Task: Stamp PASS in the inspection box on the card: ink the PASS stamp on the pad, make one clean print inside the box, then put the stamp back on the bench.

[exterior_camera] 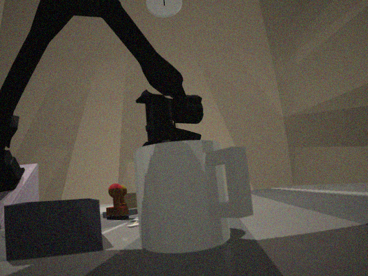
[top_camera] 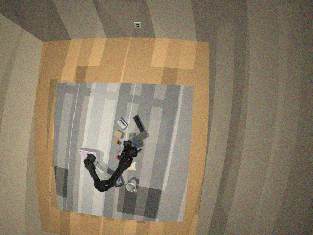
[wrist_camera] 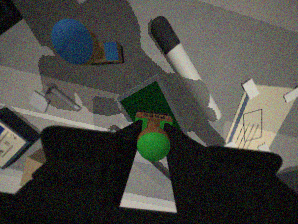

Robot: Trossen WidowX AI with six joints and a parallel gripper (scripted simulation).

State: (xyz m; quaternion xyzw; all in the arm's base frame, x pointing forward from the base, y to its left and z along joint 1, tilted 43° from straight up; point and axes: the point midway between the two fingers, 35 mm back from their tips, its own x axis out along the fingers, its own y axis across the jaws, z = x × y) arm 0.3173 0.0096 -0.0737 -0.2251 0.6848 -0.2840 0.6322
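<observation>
Now: gripper tip 30 mm above the green ink pad. Round my gripper tip: red-knobbed stamp: 90 mm behind, 70 mm to the right, 20 mm below; then blue-knobbed stamp: 70 mm ahead, 60 mm to the left, 20 mm below; then pen: 70 mm ahead, 30 mm to the right, 30 mm below.
</observation>
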